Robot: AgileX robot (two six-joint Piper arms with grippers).
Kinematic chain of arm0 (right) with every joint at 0, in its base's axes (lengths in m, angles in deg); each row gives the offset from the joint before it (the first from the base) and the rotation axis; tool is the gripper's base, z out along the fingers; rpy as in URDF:
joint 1: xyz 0 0 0.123 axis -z
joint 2: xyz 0 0 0 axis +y
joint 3: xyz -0.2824 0 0.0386 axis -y
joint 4: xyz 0.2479 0 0.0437 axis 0.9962 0 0.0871
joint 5: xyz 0 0 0 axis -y
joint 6: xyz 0.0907 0 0.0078 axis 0.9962 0 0.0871
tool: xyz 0 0 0 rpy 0 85 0
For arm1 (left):
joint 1: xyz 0 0 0.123 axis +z
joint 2: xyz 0 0 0 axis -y
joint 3: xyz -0.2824 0 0.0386 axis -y
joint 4: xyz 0.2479 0 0.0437 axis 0.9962 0 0.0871
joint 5: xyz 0 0 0 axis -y
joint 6: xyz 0.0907 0 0.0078 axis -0.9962 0 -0.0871
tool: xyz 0 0 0 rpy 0 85 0
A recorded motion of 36 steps. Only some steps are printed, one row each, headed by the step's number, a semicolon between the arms.
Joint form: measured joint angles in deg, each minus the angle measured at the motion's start. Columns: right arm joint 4, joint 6, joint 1, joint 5, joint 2, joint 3; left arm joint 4, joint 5, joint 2, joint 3, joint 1, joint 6.
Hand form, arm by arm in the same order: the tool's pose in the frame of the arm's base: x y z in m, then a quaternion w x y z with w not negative. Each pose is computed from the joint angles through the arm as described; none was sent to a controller.
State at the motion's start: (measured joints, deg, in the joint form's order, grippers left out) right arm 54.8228 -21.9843 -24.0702 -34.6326 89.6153 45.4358; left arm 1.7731 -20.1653 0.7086 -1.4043 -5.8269 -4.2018
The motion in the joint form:
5: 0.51 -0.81 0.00 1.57 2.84 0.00; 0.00 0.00 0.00 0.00 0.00 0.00
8: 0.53 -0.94 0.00 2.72 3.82 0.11; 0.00 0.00 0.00 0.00 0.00 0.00
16: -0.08 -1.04 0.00 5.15 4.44 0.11; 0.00 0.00 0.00 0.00 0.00 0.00
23: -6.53 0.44 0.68 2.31 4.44 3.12; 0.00 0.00 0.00 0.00 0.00 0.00
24: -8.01 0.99 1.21 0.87 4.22 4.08; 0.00 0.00 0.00 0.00 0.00 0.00
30: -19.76 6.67 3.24 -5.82 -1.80 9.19; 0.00 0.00 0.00 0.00 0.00 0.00
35: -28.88 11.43 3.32 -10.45 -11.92 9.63; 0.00 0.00 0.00 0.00 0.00 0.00
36: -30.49 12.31 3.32 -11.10 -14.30 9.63; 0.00 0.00 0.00 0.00 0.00 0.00
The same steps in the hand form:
5: 0.2475 0.1554 0.1799 0.11161 -0.02535 0.94611 0.30294; 0.0529 -0.0044 0.1738 0.60283 0.07808 0.79402 0.00446
8: 0.2504 0.1553 0.1753 0.11415 -0.02134 0.94790 0.29666; 0.0529 -0.0044 0.1738 0.60283 0.07808 0.79402 0.00446
16: 0.2544 0.1538 0.1719 0.12874 -0.01868 0.94992 0.28415; 0.0529 -0.0044 0.1738 0.60283 0.07808 0.79402 0.00446
23: 0.2616 0.1528 0.1812 0.13195 -0.05912 0.95193 0.27005; 0.0529 -0.0044 0.1738 0.60283 0.07808 0.79402 0.00446
24: 0.2637 0.1513 0.1855 0.13063 -0.06606 0.95192 0.26911; 0.0529 -0.0044 0.1738 0.60283 0.07808 0.79402 0.00446
30: 0.2658 0.1375 0.2322 0.16521 -0.11097 0.94945 0.24276; 0.0529 -0.0044 0.1738 0.60283 0.07808 0.79402 0.00446
35: 0.2394 0.1209 0.2773 0.21191 -0.14328 0.94331 0.21152; 0.0529 -0.0044 0.1738 0.60283 0.07808 0.79402 0.00446
36: 0.2327 0.1169 0.2871 0.22610 -0.14737 0.94065 0.20574; 0.0529 -0.0044 0.1738 0.60283 0.07808 0.79402 0.00446

